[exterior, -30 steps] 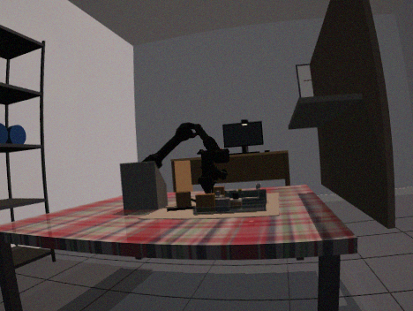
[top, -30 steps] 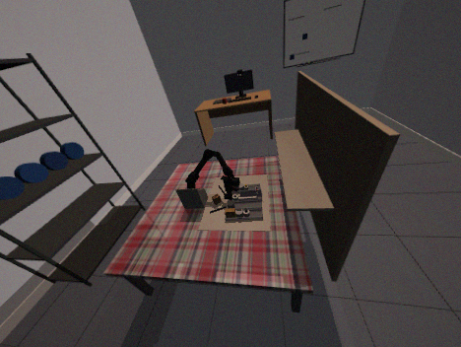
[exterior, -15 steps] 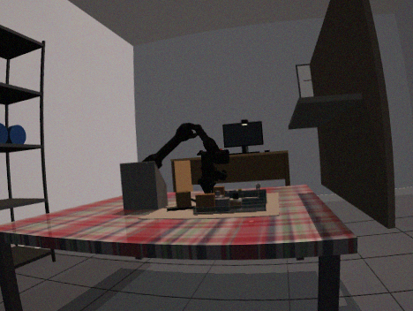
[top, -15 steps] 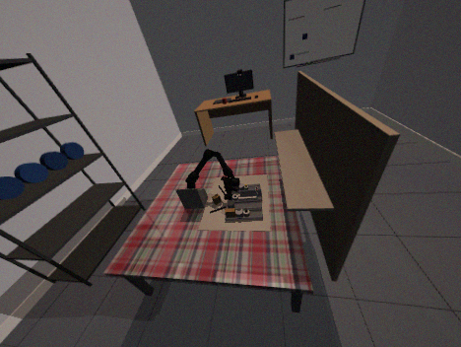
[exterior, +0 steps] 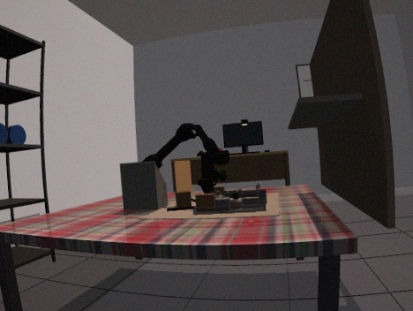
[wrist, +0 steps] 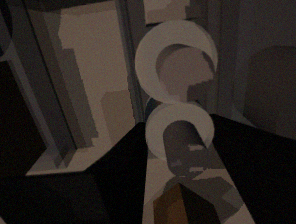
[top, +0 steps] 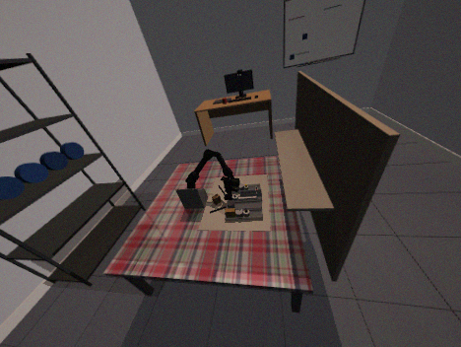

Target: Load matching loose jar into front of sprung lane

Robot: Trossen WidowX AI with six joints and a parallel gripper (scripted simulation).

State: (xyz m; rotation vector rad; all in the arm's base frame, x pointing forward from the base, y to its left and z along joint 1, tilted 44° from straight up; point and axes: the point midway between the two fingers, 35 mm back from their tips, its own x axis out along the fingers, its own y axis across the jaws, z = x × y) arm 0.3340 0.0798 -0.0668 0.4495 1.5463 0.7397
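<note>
The grey lane rack lies 140 mm ahead of my gripper tip, 50 mm to the left of it and 10 mm below it. From my gripper tip the other things lie so: wooden shelf wall (610 mm ahead, 80 mm to the left, 370 mm above).
</note>
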